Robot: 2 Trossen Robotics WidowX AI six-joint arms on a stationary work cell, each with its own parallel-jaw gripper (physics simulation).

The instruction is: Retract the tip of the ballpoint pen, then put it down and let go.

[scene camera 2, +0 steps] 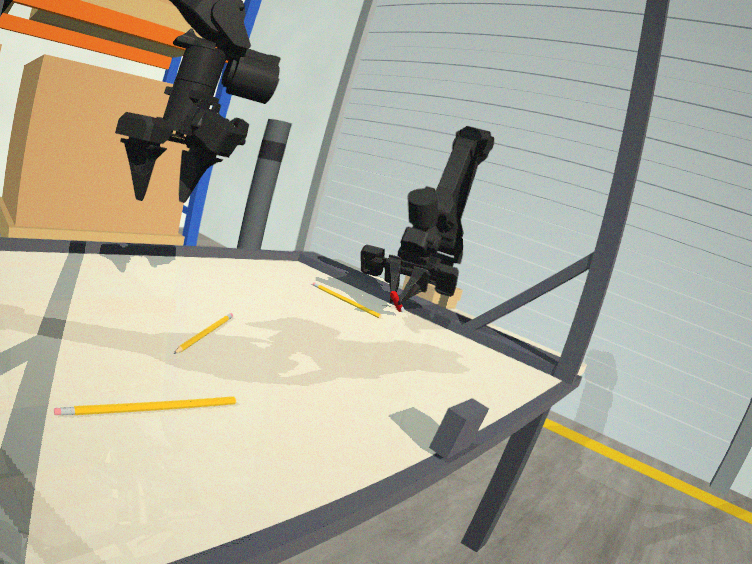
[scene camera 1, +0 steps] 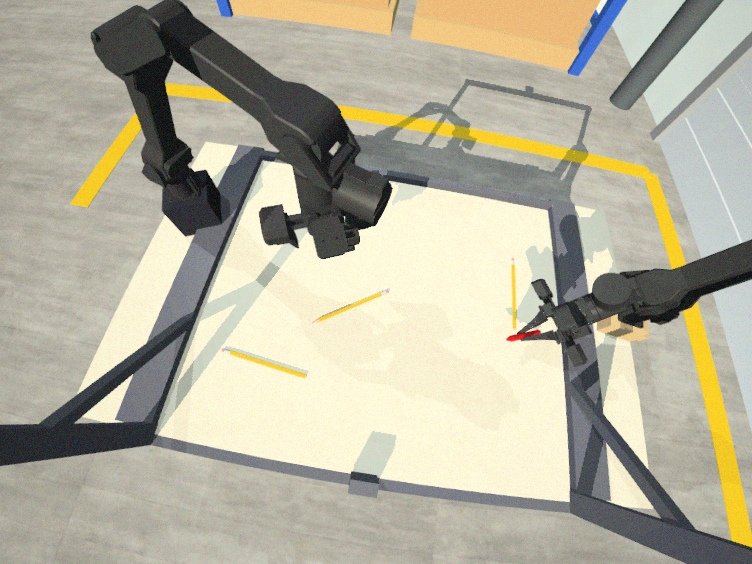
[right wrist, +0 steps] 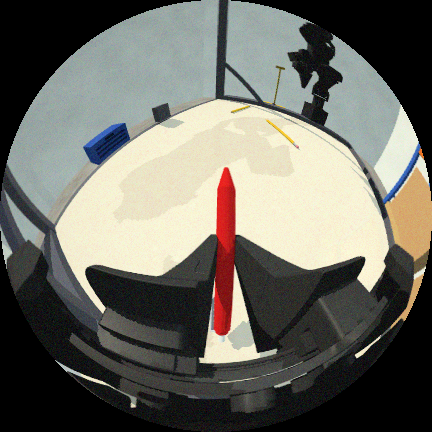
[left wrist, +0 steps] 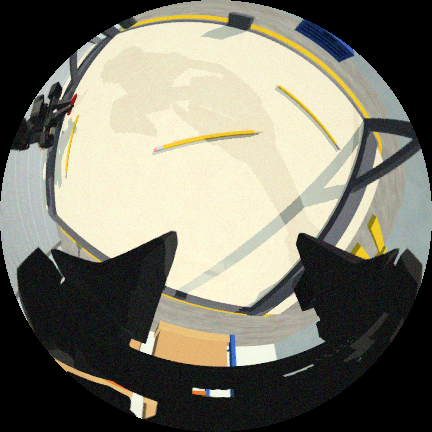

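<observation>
The red ballpoint pen is held by my right gripper, which is shut on it. It is low over the right side of the table; whether it touches the surface I cannot tell. In the right wrist view its cone end points up the picture and no metal point shows there. A small pale piece sticks out at its other end, between the fingers. My left gripper is open and empty, high above the table's back left part.
Three yellow pencils lie on the table: one beside the right gripper, one in the middle, one at the left. Dark frame bars edge the table; a small block stands at its front.
</observation>
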